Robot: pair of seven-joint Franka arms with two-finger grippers.
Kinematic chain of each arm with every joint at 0, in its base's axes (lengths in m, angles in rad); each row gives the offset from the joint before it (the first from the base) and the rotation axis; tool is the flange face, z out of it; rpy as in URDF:
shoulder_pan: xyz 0 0 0.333 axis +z
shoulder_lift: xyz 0 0 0 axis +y
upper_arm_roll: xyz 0 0 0.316 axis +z
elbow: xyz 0.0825 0 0 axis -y
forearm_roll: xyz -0.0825 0 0.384 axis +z
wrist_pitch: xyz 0 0 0 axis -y
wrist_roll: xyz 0.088 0 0 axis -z
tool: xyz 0 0 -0.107 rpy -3.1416 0 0
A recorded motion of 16 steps. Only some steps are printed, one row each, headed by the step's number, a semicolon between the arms.
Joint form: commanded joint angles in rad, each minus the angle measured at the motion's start. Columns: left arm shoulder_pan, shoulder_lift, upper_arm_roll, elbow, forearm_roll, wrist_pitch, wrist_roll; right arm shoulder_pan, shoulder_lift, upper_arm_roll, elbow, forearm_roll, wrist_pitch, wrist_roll.
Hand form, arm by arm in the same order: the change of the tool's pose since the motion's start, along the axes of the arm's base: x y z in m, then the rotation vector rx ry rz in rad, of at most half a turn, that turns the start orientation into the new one. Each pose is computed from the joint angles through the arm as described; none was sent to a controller.
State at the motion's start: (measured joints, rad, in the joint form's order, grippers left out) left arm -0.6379 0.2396 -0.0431 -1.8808 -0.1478 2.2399 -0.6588; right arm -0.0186 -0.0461 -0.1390 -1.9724 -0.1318 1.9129 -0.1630
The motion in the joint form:
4: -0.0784 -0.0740 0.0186 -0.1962 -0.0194 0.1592 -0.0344; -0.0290 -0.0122 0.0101 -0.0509 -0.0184 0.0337 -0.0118
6: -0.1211 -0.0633 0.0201 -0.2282 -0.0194 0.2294 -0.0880; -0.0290 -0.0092 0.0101 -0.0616 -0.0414 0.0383 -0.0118
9: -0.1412 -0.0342 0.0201 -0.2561 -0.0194 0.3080 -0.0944; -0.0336 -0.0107 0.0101 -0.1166 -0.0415 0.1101 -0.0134
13: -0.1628 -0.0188 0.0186 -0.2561 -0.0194 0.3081 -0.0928; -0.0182 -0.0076 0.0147 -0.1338 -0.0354 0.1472 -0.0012
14: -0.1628 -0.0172 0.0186 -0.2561 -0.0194 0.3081 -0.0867; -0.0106 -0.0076 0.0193 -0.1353 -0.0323 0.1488 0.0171
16: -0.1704 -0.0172 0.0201 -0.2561 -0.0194 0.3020 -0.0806; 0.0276 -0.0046 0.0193 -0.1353 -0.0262 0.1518 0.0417
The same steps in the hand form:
4: -0.0505 -0.0019 -0.0301 -0.0201 -0.0229 0.0049; -0.0088 -0.0096 -0.0145 -0.0128 0.0090 0.0041
6: -0.0677 -0.0167 -0.0436 -0.0354 -0.0366 0.0253; -0.0099 -0.0108 -0.0206 -0.0322 0.0216 0.0138
9: -0.0754 -0.0231 -0.0648 -0.0449 -0.0552 0.0211; -0.0132 -0.0110 -0.0395 -0.0302 0.0038 0.0216
13: -0.0853 -0.0323 -0.0738 -0.0347 -0.0441 -0.0036; -0.0103 0.0006 -0.0460 -0.0259 -0.0156 0.0320
14: -0.0853 -0.0323 -0.0748 -0.0334 -0.0442 -0.0096; -0.0093 0.0072 -0.0466 -0.0236 -0.0186 0.0248
16: -0.0884 -0.0345 -0.0754 -0.0291 -0.0409 -0.0224; -0.0057 0.0277 -0.0480 -0.0184 -0.0228 0.0361

